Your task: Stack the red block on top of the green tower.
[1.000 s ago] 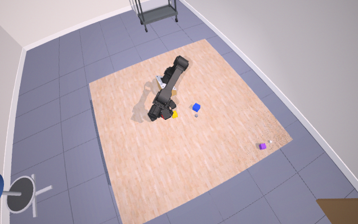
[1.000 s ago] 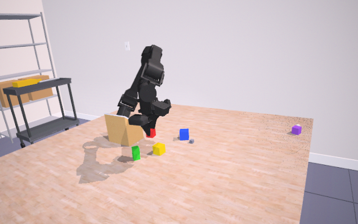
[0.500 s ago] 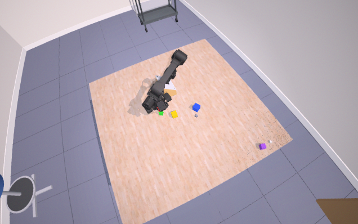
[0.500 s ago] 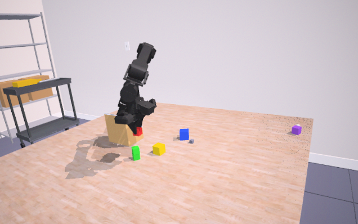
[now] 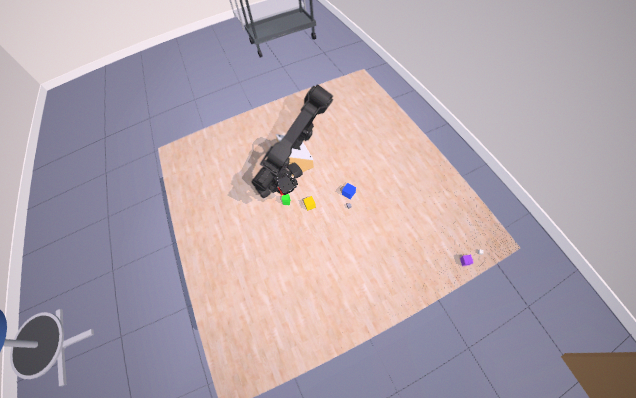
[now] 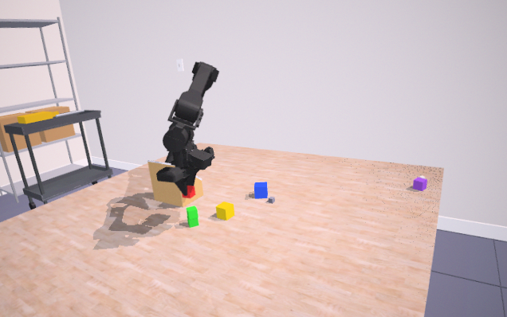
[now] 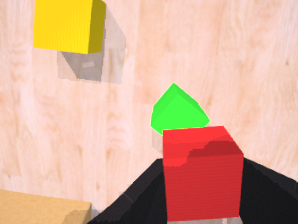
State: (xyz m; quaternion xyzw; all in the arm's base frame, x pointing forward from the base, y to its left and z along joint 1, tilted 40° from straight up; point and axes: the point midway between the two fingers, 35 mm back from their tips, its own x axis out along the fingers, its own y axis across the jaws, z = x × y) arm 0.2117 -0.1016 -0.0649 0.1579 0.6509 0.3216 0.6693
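The yellow block is 9 cm to the left of my gripper tip, 9 cm below it and 6 cm ahead of it. Also, from my gripper tip: small grey piece (25 cm to the left, 13 cm ahead, 10 cm below); then blue block (27 cm to the left, 8 cm below, 7 cm ahead); then red block (1 cm above).
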